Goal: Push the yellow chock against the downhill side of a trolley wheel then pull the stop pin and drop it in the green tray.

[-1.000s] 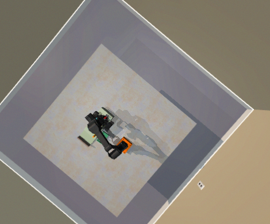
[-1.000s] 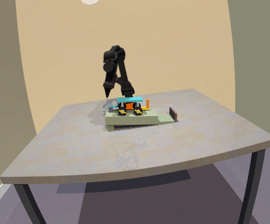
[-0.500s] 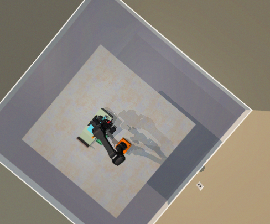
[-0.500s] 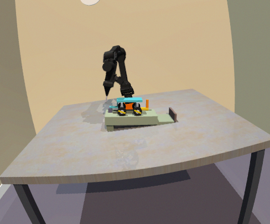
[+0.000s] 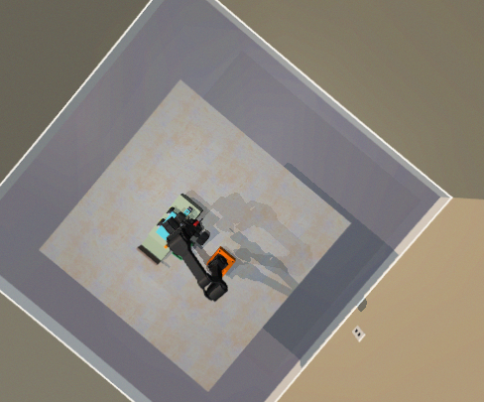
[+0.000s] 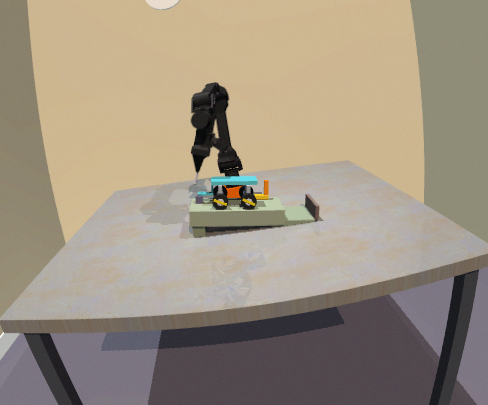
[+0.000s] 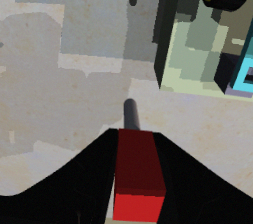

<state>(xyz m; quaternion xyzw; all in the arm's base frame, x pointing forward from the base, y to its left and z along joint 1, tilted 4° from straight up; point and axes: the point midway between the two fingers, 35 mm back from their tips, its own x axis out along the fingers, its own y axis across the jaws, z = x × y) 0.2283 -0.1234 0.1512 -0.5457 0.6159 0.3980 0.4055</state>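
My gripper tip is now 20 cm to the right of the yellow chock, 9 cm above it and 7 cm short of it. Round my gripper tip: red-headed stop pin (right at my gripper tip); then trolley (11 cm ahead, 10 cm to the left, 6 cm below); then dark end stop (36 cm to the left, 15 cm below, 13 cm ahead).
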